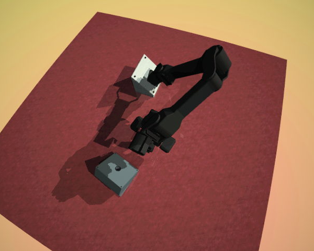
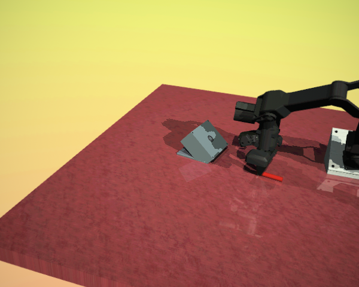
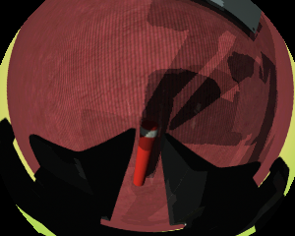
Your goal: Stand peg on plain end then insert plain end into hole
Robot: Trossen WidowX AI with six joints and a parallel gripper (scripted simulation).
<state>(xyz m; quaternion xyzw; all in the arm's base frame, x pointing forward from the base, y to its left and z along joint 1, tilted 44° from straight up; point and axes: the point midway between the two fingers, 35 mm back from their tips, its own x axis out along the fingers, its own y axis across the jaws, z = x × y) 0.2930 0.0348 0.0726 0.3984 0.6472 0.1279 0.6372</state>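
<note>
Right now the red peg is 10 mm behind my gripper tip. The rest, counted from my gripper tip: grey sloped panel: 180 mm ahead, 110 mm to the right, 30 mm above.
</note>
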